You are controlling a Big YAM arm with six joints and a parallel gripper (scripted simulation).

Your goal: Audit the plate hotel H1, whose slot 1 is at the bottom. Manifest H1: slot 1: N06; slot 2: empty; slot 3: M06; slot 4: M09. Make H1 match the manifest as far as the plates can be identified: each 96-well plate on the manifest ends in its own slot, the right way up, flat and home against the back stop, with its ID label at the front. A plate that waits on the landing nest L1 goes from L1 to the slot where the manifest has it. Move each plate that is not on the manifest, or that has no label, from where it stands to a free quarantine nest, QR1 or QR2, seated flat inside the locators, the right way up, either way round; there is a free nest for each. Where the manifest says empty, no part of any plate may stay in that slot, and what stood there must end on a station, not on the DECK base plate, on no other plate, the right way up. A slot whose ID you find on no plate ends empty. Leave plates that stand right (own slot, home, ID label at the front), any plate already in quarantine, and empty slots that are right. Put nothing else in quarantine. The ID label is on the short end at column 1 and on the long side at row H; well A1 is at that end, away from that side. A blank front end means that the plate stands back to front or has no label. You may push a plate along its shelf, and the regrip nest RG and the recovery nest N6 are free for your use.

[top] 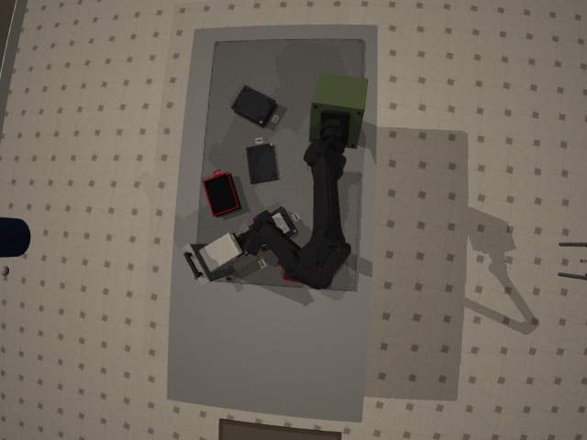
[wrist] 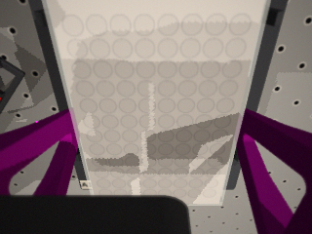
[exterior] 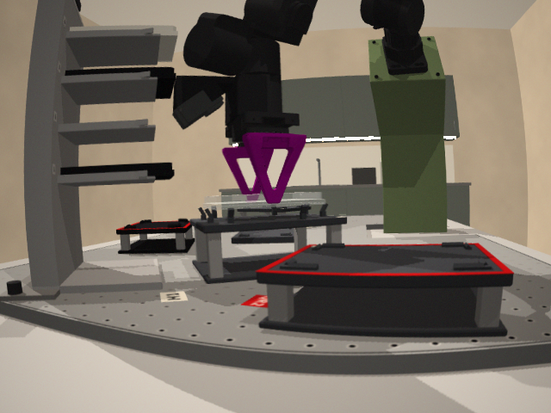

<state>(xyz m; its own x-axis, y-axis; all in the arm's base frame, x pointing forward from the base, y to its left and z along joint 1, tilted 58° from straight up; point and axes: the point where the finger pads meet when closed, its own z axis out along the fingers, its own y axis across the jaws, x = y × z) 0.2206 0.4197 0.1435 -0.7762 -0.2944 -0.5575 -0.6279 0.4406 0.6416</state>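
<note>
The regrip nest RG lies 30 mm below my hand. Also, from my hand: clear 96-well plate right at my hand; then QR2 tag 50 mm behind, 130 mm to the left, 90 mm below; then A1 mark 90 mm behind, 10 mm to the right, 30 mm below.
</note>
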